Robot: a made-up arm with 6 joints. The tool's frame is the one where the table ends. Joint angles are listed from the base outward.
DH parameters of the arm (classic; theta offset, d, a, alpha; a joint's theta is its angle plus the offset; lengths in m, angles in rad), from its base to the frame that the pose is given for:
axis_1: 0 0.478 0 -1.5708
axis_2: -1.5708 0 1.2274 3.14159
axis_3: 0 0 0 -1.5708
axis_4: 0 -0.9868 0 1.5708
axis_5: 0 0.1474 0 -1.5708
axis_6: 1.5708 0 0 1.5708
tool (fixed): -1.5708 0 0 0
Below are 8 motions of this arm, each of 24 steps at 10 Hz.
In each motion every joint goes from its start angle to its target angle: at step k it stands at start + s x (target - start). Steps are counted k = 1, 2, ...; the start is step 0. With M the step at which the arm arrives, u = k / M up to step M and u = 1 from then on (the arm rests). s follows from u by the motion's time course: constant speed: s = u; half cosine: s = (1 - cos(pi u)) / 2; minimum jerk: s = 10 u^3 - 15 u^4 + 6 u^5.
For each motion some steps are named. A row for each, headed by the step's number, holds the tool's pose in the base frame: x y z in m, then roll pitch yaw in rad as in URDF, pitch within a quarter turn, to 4 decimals.
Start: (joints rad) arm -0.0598 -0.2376 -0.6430 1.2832 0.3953 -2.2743
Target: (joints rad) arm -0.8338 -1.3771 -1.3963 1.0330 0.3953 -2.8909
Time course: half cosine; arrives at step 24
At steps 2, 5, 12, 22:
2: 0.6473 -0.0899 1.4120 1.1341 0.2592 0.3185
5: 0.5331 -0.1209 1.4070 1.1934 0.2207 0.2451
12: 0.0704 -0.0993 1.2507 1.4712 0.0435 -0.0859
22: -0.1979 0.1024 0.8390 1.8175 -0.1729 -0.4773

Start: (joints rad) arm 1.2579 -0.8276 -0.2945 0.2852 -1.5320 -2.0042
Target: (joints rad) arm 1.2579 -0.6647 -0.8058 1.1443 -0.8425 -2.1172
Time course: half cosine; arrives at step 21
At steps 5, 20, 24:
5: 0.1235 -0.0595 1.8029 1.4366 0.8774 0.6095
20: 0.1319 0.2074 1.4409 0.7345 0.4124 0.4210
24: 0.1315 0.2084 1.4382 0.7303 0.4107 0.4232

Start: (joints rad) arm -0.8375 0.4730 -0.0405 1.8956 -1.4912 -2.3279
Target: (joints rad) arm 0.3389 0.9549 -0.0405 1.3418 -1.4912 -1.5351
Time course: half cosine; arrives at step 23
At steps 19, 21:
19: 1.6147 0.3894 0.4962 -0.9403 0.1732 -1.4270
21: 1.5871 0.4872 0.4523 -1.0118 0.1867 -1.3931

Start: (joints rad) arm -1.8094 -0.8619 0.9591 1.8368 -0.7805 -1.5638
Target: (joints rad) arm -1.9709 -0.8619 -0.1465 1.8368 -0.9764 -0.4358
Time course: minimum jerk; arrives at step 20
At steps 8, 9, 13, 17, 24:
8: 0.3155 0.9222 2.2731 1.0727 -0.7502 2.6754
9: 0.2993 0.8236 2.2724 0.8412 -0.7462 2.7473
13: 0.2120 0.4501 2.1738 -0.0533 -0.6598 2.9842
17: 0.1524 0.2643 2.0505 -0.5391 -0.5729 3.0701
24: 0.1448 0.2429 2.0316 -0.5993 -0.5606 3.0782

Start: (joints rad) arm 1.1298 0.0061 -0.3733 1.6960 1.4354 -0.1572
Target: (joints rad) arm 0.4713 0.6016 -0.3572 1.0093 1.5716 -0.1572
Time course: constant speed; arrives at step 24
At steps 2, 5, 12, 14, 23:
2: 0.4800 0.9083 1.4280 -0.9950 0.1129 2.5604
5: 0.6011 0.9163 1.3512 -0.9144 0.0356 2.4609
12: 0.8797 0.8610 1.1500 -0.7250 -0.1280 2.1820
14: 0.9541 0.8266 1.0877 -0.6693 -0.1686 2.0908
23: 1.2282 0.5837 0.7885 -0.4086 -0.3025 1.6238

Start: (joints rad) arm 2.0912 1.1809 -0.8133 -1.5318 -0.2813 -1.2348
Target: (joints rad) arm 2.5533 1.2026 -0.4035 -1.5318 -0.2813 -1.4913
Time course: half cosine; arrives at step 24
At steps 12, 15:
12: -0.5232 0.5684 0.0047 -1.0949 1.2029 -1.7001
15: -0.6247 0.5678 -0.0248 -1.2257 1.2453 -1.7810

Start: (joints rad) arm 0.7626 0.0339 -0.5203 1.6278 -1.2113 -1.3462
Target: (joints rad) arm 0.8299 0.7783 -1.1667 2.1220 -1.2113 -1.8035
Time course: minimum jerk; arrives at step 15
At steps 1, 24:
1: 0.6874 0.6689 1.3070 -0.7680 0.1404 -0.4711
24: 0.3601 0.5080 0.3876 -1.7076 0.5313 -0.3510

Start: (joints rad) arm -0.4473 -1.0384 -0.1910 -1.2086 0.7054 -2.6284
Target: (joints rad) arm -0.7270 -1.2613 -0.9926 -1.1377 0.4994 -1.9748
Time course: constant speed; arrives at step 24
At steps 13, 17, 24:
13: -0.2028 0.0688 1.3545 -2.4298 -0.6556 -1.3064
17: -0.1883 0.0678 1.2228 -2.6465 -0.5845 -1.2679
24: -0.1772 0.0749 0.9848 -2.9925 -0.4410 -1.2284

